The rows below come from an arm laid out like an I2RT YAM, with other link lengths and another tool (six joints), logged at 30 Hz.
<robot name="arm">
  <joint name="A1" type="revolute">
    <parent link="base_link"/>
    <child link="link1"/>
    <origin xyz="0 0 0.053" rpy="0 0 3.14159"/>
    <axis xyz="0 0 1"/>
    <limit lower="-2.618" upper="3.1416"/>
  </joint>
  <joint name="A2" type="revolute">
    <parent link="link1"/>
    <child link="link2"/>
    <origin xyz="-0.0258 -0.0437 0.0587" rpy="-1.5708 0 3.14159"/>
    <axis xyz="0 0 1"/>
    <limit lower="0" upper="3.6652"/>
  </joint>
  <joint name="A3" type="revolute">
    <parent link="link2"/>
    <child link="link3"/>
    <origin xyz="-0.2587 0 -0.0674" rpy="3.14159 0 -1.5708"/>
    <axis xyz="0 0 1"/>
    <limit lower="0" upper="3.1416"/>
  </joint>
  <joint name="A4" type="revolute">
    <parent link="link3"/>
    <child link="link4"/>
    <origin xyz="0.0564 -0.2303 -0.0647" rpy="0 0 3.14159"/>
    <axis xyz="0 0 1"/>
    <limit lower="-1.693" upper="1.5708"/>
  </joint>
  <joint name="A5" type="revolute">
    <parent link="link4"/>
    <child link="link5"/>
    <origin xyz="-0.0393 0.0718 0.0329" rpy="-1.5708 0 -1.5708"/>
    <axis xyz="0 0 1"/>
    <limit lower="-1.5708" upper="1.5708"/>
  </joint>
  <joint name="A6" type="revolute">
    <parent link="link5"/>
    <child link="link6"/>
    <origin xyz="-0.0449 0 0.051" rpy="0 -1.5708 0"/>
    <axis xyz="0 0 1"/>
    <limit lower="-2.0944" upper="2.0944"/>
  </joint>
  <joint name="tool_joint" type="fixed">
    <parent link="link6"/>
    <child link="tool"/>
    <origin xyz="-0.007 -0.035 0.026" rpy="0.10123 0 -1.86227"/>
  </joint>
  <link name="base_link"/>
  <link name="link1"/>
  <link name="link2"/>
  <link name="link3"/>
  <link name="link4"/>
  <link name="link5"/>
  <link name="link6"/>
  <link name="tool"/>
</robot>
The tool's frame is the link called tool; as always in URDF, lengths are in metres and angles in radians.
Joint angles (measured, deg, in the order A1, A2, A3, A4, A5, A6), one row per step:
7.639, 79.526, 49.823, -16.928, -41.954, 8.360
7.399, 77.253, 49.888, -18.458, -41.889, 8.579
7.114, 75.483, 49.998, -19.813, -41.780, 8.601
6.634, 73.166, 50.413, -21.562, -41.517, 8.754
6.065, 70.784, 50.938, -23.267, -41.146, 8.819
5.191, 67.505, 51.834, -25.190, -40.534, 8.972
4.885, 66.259, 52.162, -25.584, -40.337, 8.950
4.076, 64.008, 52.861, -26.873, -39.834, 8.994
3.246, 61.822, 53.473, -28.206, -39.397, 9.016
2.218, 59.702, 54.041, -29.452, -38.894, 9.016
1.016, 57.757, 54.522, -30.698, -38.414, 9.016
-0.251, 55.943, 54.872, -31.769, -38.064, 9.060
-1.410, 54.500, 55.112, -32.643, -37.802, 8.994
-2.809, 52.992, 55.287, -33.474, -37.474, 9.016
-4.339, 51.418, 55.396, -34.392, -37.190, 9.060
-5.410, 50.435, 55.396, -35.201, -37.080, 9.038
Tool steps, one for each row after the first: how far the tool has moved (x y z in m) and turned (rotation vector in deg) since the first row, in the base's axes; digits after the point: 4 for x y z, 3 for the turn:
-0.0057, -0.0021, 0.0085, 0.152, -0.647, -0.403
-0.0103, -0.0043, 0.0151, 0.150, -1.163, -0.775
-0.0158, -0.0078, 0.0249, 0.151, -2.051, -1.521
-0.0214, -0.0117, 0.0355, 0.059, -3.230, -2.389
-0.0288, -0.0174, 0.0513, -0.046, -5.406, -3.791
-0.0314, -0.0194, 0.0578, -0.062, -6.609, -4.235
-0.0370, -0.0242, 0.0688, -0.232, -8.264, -5.448
-0.0433, -0.0290, 0.0786, -0.406, -9.734, -6.628
-0.0498, -0.0344, 0.0878, -0.669, -11.197, -8.048
-0.0562, -0.0404, 0.0955, -0.980, -12.393, -9.627
-0.0625, -0.0461, 0.1020, -1.217, -13.461, -11.195
-0.0677, -0.0510, 0.1067, -1.490, -14.315, -12.530
-0.0733, -0.0567, 0.1112, -1.797, -15.150, -14.200
-0.0795, -0.0625, 0.1151, -2.104, -15.877, -15.976
-0.0839, -0.0663, 0.1165, -2.326, -16.054, -17.118

